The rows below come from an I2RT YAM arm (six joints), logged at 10 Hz.
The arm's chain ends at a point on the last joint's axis. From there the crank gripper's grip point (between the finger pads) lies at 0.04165 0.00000 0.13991 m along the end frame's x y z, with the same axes.
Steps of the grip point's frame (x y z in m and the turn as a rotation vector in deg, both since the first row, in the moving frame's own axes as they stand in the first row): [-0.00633, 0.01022, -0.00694, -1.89, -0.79, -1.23]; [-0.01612, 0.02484, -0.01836, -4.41, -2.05, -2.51]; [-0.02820, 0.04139, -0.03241, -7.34, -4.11, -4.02]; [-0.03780, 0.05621, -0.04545, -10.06, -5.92, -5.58]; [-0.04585, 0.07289, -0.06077, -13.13, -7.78, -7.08]
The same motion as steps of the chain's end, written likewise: [-0.00444, 0.00647, -0.00744, -1.89, -0.79, -1.23]; [-0.01129, 0.01574, -0.01941, -4.41, -2.05, -2.51]; [-0.01863, 0.02591, -0.03407, -7.34, -4.11, -4.02]; [-0.02424, 0.03480, -0.04718, -10.06, -5.92, -5.58]; [-0.02839, 0.04455, -0.06200, -13.13, -7.78, -7.08]
